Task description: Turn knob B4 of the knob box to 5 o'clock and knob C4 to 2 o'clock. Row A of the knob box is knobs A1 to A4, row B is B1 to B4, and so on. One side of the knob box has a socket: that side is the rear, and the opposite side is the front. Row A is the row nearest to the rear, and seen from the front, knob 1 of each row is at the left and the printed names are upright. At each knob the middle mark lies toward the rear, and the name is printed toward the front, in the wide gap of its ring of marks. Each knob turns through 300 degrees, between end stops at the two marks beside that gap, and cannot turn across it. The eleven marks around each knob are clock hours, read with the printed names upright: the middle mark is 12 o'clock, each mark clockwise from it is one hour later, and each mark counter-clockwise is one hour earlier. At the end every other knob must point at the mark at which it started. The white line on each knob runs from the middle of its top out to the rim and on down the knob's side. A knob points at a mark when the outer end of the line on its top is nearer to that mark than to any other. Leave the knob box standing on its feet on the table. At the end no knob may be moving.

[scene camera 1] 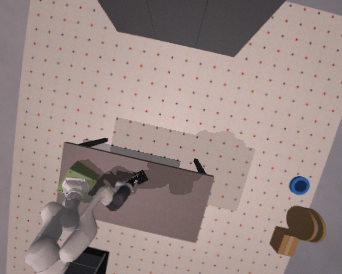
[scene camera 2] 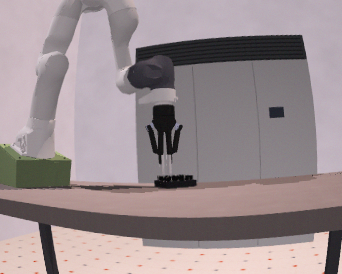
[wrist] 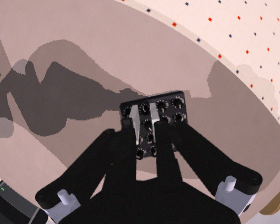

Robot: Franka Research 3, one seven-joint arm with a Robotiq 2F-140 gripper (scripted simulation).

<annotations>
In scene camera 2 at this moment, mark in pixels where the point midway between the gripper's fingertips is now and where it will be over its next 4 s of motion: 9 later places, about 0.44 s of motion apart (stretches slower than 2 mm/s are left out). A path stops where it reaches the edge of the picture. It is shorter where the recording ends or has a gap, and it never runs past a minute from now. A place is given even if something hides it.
My gripper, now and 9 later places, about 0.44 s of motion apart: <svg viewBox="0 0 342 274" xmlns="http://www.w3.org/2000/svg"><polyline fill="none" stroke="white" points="166,173 166,174 165,176 166,177 166,177 167,174 168,167 167,166 173,160 172,161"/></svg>
</annotations>
